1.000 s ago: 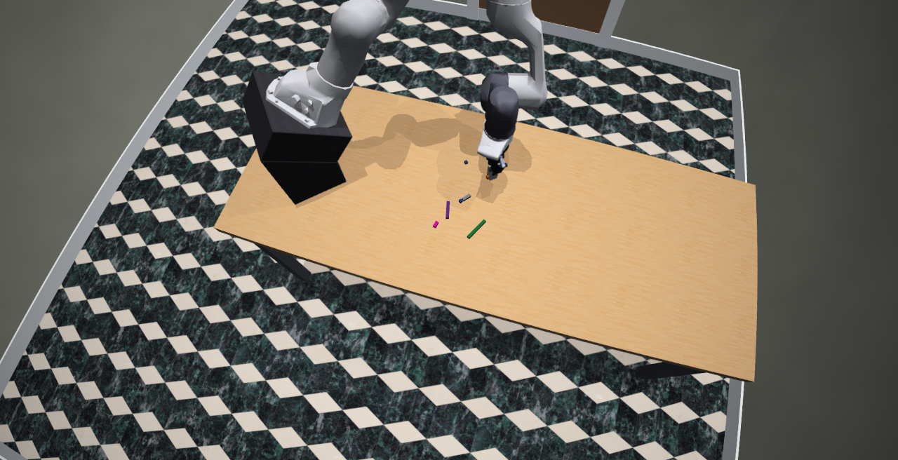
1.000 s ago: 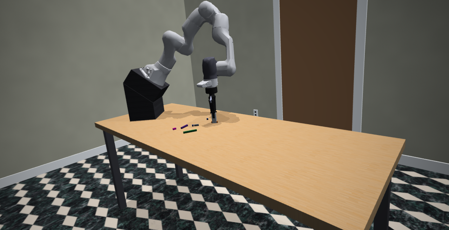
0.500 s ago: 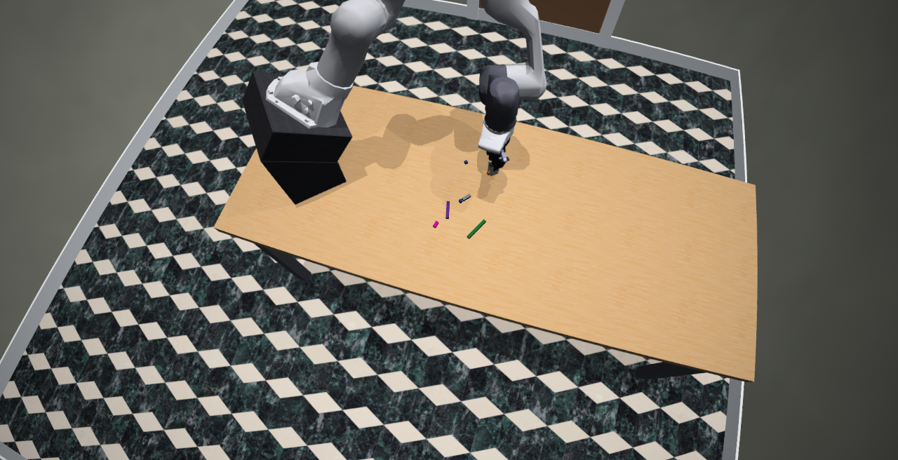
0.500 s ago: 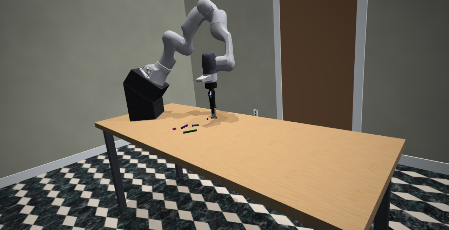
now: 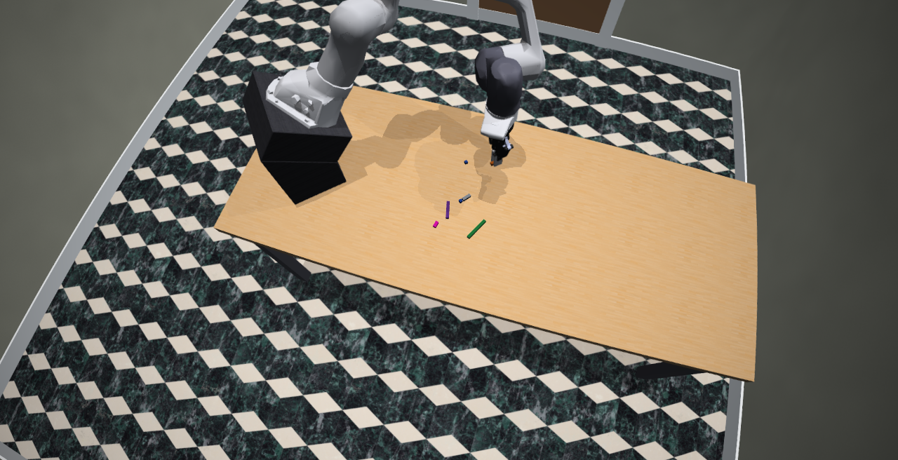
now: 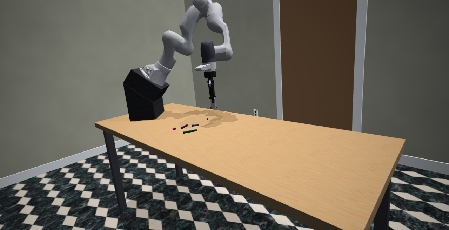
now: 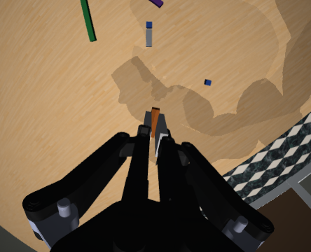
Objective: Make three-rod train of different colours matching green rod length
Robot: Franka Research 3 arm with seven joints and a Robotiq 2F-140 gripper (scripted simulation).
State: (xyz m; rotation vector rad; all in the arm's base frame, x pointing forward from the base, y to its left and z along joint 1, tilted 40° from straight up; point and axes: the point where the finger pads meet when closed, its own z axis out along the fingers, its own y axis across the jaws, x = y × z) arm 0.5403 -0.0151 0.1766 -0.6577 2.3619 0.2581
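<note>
Right now my hand is 13 cm above the grey rod, 10 cm to the left of it and 7 cm past it. Also, from my hand: orange rod (3 cm below); then purple rod (16 cm to the right, 13 cm below, 12 cm behind); then green rod (20 cm to the right, 13 cm below, 1 cm behind).
</note>
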